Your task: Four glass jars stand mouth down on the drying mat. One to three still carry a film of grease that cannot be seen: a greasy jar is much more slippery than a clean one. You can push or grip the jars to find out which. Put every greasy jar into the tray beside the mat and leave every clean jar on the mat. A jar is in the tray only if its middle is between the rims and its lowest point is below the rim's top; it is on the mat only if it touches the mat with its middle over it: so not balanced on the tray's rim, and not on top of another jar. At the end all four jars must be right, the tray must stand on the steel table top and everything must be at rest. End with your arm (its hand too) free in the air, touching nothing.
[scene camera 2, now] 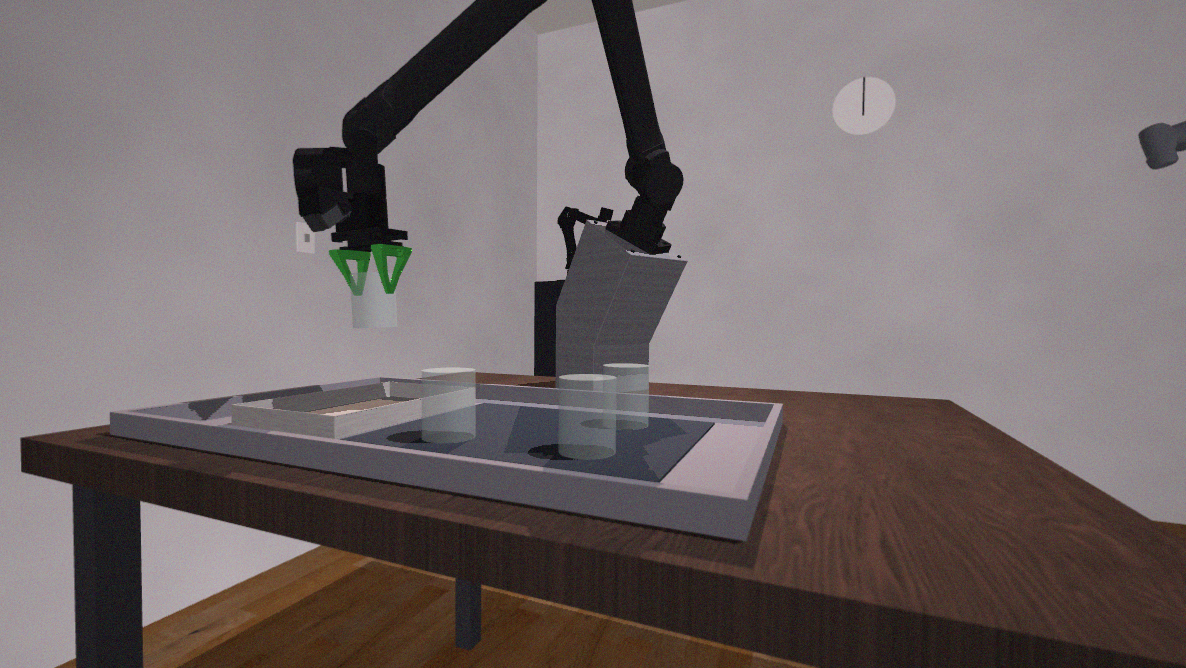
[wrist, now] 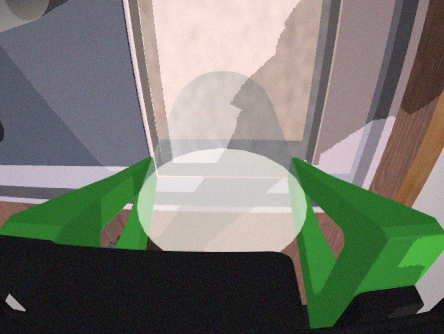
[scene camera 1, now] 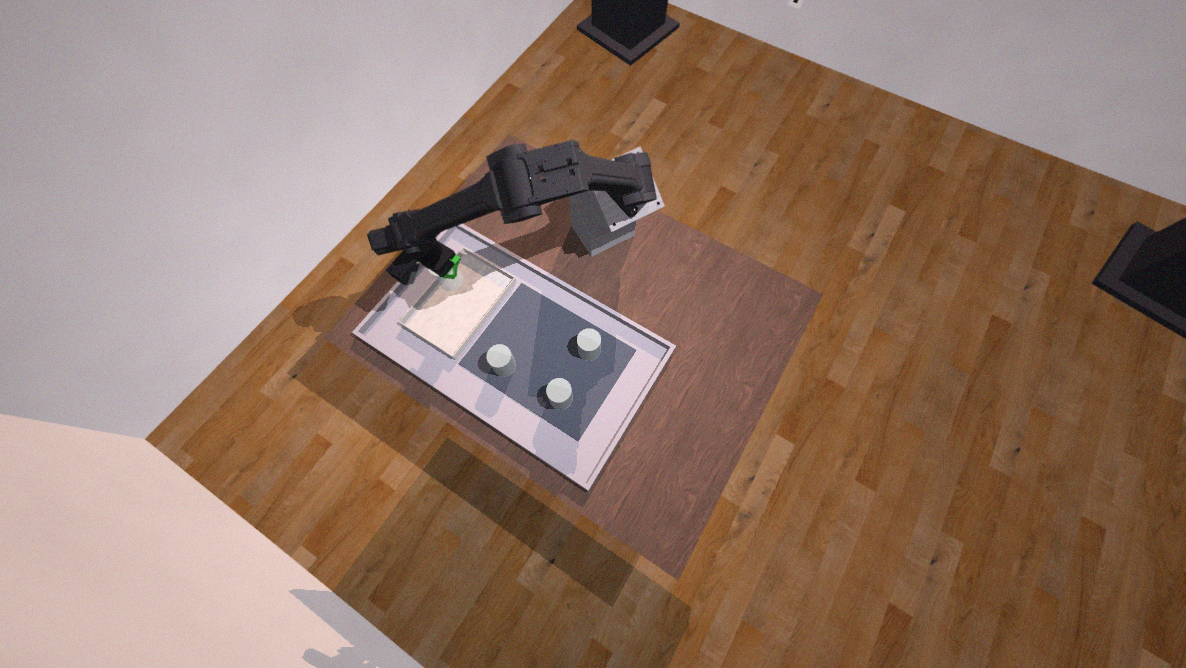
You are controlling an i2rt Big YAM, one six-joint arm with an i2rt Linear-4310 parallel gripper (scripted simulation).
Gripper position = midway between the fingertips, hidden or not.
my gripper: scene camera 2 373, 294; wrist 222, 168; scene camera 1 444, 271
cream tray: scene camera 2 353, 409; wrist; scene camera 1
same spot on dark drying mat: (wrist: 76, 103) = (scene camera 1: 524, 321)
same spot on cream tray: (wrist: 291, 57) = (scene camera 1: 445, 292)
